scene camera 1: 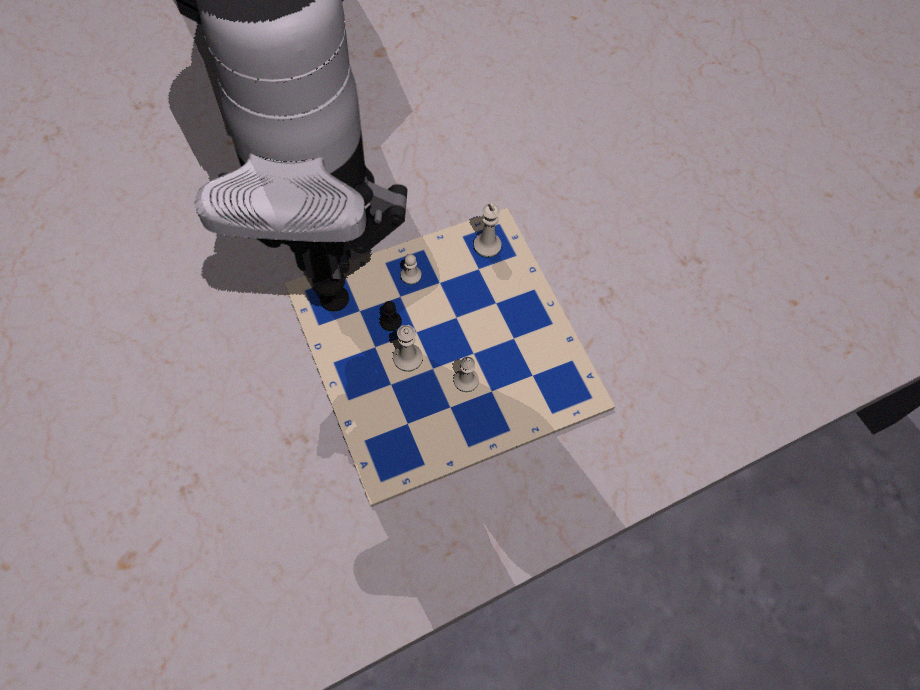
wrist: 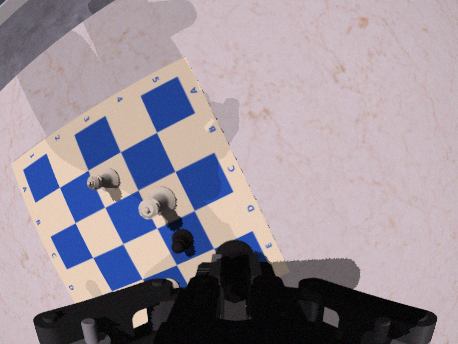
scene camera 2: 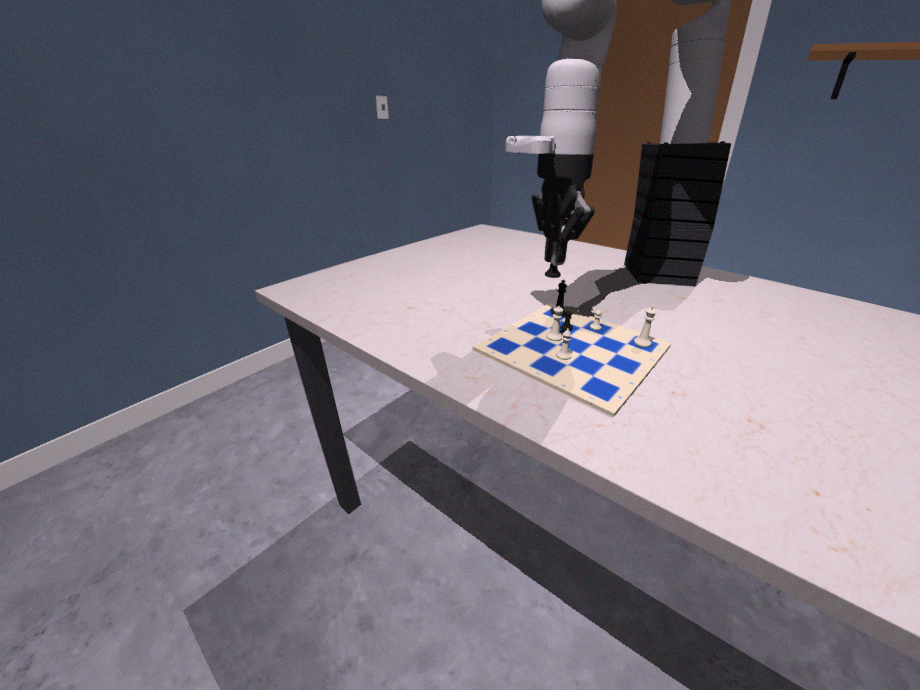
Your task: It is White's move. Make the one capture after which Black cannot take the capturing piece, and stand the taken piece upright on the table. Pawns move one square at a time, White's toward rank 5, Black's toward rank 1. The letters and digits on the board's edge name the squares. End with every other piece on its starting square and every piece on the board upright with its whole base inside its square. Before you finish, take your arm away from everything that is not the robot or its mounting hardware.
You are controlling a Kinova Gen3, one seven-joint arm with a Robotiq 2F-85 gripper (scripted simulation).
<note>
I see my gripper [scene camera 1: 325,268].
My gripper is seen too in the wrist view [wrist: 234,270] and in scene camera 2 [scene camera 2: 554,263].
</note>
